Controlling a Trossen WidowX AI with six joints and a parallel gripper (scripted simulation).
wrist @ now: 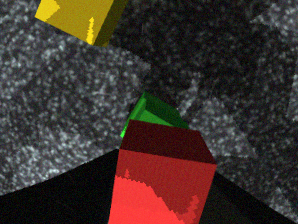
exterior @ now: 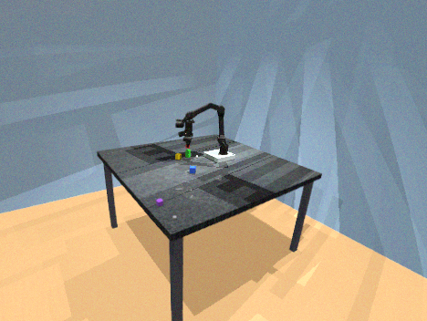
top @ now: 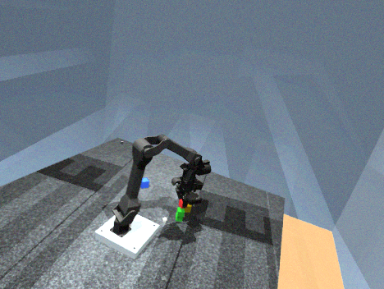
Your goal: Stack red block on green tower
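My gripper tip is now 9 cm short of the yellow block, 7 cm above it and 1 cm to the right of it. The rest, counted from my gripper tip: red block: 1 cm above; blue block: 30 cm to the left, 12 cm ahead, 7 cm below; purple block: 61 cm to the left, 48 cm ahead, 7 cm below.
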